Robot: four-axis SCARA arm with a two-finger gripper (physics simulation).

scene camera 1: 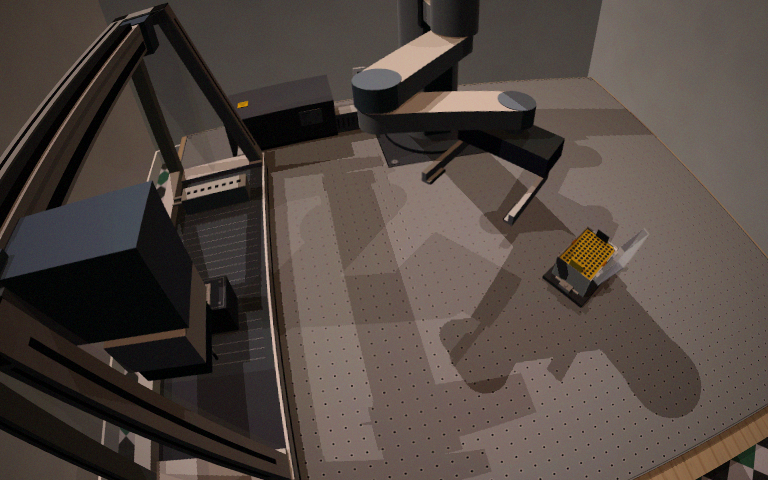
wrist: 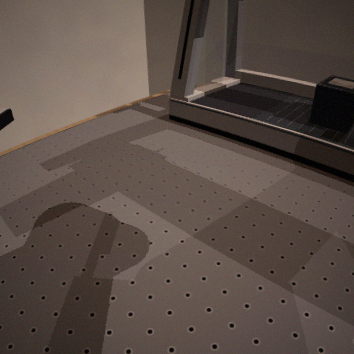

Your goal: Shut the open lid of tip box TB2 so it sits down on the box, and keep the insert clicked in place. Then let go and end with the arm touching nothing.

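Frame: origin at the arm's base, x ahead, y left, z up, level; millimetres.
Seen in the pictures: gripper, fingertip midpoint: (scene camera 1: 466,197) (wrist: 179,87); arm's base, link origin: (scene camera 1: 429,131).
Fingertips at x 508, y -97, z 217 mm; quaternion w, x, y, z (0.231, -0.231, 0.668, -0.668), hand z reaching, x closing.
Note:
Pixels of each thing's top centre, then the offset from my fingertips to it. "spot": a spot on its surface instead.
- tip box TB2, top centre: (scene camera 1: 590,250) 64 mm ahead, 260 mm left, 138 mm down
- clear lid, surface spot: (scene camera 1: 633,249) spot: 140 mm ahead, 291 mm left, 61 mm down
- black block, surface spot: (scene camera 1: 226,302) spot: 45 mm ahead, 418 mm right, 87 mm down
- dark case, surface spot: (scene camera 1: 288,116) spot: 543 mm back, 277 mm right, 113 mm down
The tip box TB2 (scene camera 1: 576,283) stands at the right of the table in the scene view, a grey box on a dark base. Its yellow insert (scene camera 1: 587,253) with rows of holes sits in the top; whether it is clicked in cannot be told. The clear lid (scene camera 1: 633,249) stands open, tilted up and outward on the box's right side. My gripper (scene camera 1: 468,199) is open and empty, fingers wide apart, up and to the left of the box, touching nothing. The box does not show in the wrist view, where part of a dark finger shows at the left edge.
A framed machine (scene camera 1: 270,271) (wrist: 260,124) with a raised border stands at the left of the scene view. A black block (scene camera 1: 226,302) (wrist: 332,107) stands on its dark deck. A dark case (scene camera 1: 288,116) stands at the back, left of the arm's base.

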